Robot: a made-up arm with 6 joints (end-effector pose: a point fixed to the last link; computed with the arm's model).
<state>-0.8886 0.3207 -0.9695 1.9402 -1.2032 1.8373</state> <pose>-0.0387 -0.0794 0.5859 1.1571 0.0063 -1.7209</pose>
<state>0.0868 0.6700 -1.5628 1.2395 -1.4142 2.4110</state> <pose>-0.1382 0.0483 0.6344 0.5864 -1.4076 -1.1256</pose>
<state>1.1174 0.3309 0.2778 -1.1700 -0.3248 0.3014</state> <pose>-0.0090 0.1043 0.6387 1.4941 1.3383 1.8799</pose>
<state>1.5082 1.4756 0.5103 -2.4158 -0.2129 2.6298</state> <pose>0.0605 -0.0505 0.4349 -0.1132 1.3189 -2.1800</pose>
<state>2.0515 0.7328 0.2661 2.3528 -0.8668 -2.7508</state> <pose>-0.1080 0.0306 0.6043 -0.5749 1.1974 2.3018</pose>
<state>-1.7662 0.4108 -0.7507 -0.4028 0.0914 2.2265</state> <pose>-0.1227 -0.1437 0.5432 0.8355 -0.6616 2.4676</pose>
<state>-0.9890 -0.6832 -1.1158 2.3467 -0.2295 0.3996</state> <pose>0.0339 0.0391 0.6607 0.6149 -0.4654 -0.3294</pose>
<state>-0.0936 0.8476 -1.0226 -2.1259 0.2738 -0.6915</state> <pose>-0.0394 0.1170 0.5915 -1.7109 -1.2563 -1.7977</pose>
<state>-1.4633 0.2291 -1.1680 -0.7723 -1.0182 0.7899</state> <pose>-0.0040 0.0597 0.6442 -1.2727 -1.2442 -2.1842</pose>
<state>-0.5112 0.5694 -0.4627 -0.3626 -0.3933 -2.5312</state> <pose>-0.0979 0.1026 0.6066 -0.3739 0.9432 0.9520</pose>
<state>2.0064 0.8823 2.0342 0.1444 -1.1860 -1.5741</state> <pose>0.0397 0.1134 0.5180 -1.1886 0.1444 -0.8948</pose>
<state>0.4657 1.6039 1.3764 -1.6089 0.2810 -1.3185</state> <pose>-0.0242 -0.0698 0.5643 0.7542 -2.0469 2.2172</pose>
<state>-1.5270 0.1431 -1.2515 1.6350 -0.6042 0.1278</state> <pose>-0.0097 0.0241 0.6405 0.7687 -0.3751 -0.3265</pose>
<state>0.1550 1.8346 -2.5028 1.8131 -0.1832 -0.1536</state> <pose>-0.1948 0.0223 0.4991 -1.2375 1.4417 1.8140</pose>
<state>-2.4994 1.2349 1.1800 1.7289 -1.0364 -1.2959</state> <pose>-0.0273 -0.0401 0.4317 -3.0160 -0.3630 0.4301</pose>
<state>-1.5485 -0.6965 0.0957 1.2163 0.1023 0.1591</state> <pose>0.0168 -0.1263 0.5180 2.1030 -0.0561 -0.7748</pose>
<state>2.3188 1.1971 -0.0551 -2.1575 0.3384 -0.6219</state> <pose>0.0429 0.0687 0.4539 0.8809 1.3557 0.4873</pose>
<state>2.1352 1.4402 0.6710 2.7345 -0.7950 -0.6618</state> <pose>-0.0121 0.1051 0.5507 -0.5764 -0.3387 -0.0192</pose>
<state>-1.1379 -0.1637 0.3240 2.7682 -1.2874 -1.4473</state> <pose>-0.1371 0.0536 0.4947 1.0535 -2.5592 -0.0904</pose>
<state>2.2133 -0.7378 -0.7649 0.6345 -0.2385 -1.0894</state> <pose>-0.0374 -0.0054 0.4417 2.8588 0.8347 -0.9335</pose>
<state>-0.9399 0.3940 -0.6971 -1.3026 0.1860 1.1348</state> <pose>-0.1262 -0.0466 0.6990 0.8476 0.4302 2.5672</pose>
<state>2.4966 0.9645 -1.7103 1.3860 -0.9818 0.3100</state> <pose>-0.1056 -0.0790 0.4852 2.7043 -0.5990 -0.8059</pose>
